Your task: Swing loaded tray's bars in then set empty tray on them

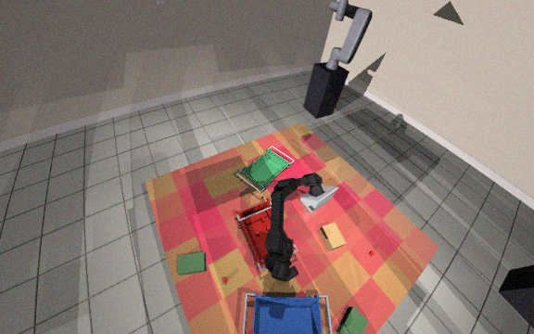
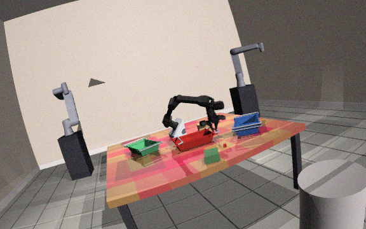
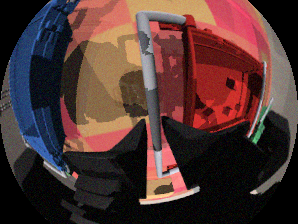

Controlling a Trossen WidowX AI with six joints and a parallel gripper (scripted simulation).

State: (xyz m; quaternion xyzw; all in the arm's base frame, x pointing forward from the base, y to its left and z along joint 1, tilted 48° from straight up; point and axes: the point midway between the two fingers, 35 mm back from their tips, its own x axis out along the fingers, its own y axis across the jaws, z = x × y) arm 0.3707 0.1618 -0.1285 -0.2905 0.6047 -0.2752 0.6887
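Now: gripper tip 21 cm past the green tray and 52 cm to the left of it. Round my gripper tip: tan block 31 cm behind, 3 cm to the left, 1 cm below.
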